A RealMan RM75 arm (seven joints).
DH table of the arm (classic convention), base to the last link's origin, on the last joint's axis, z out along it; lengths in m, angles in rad. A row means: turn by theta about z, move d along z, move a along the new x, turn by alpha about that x. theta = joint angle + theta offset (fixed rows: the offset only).
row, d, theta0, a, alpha
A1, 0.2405, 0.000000, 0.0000, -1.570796
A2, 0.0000, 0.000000, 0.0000, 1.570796
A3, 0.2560, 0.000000, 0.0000, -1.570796
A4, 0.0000, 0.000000, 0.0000, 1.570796
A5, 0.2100, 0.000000, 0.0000, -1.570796
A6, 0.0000, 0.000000, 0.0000, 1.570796
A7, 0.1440, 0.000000, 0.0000, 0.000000
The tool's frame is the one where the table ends.
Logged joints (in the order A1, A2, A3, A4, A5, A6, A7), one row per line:
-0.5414 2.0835 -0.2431 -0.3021 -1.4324 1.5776 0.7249
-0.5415 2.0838 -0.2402 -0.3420 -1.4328 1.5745 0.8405
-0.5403 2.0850 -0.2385 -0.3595 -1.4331 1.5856 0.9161
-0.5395 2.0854 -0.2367 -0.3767 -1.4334 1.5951 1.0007
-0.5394 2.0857 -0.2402 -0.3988 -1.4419 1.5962 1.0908
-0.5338 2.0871 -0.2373 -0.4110 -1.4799 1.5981 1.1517
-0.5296 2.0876 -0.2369 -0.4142 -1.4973 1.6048 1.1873
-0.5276 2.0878 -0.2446 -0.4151 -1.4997 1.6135 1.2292
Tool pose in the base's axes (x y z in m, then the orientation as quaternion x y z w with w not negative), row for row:
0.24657 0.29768 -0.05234 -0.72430 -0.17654 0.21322 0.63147
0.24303 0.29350 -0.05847 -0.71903 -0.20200 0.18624 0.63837
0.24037 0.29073 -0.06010 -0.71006 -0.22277 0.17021 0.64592
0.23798 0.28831 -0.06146 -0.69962 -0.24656 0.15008 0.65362
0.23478 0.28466 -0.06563 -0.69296 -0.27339 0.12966 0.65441
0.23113 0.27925 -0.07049 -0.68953 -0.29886 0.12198 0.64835
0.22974 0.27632 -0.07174 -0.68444 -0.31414 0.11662 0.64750
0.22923 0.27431 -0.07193 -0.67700 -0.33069 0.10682 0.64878
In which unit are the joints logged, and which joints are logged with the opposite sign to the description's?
The joints are logged in radians. Opposite sign: A1, A4, A6, A7.
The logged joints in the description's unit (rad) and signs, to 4 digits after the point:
0.5414 2.0835 -0.2431 0.3021 -1.4324 -1.5776 -0.7249
0.5415 2.0838 -0.2402 0.3420 -1.4328 -1.5745 -0.8405
0.5403 2.0850 -0.2385 0.3595 -1.4331 -1.5856 -0.9161
0.5395 2.0854 -0.2367 0.3767 -1.4334 -1.5951 -1.0007
0.5394 2.0857 -0.2402 0.3988 -1.4419 -1.5962 -1.0908
0.5338 2.0871 -0.2373 0.4110 -1.4799 -1.5981 -1.1517
0.5296 2.0876 -0.2369 0.4142 -1.4973 -1.6048 -1.1873
0.5276 2.0878 -0.2446 0.4151 -1.4997 -1.6135 -1.2292

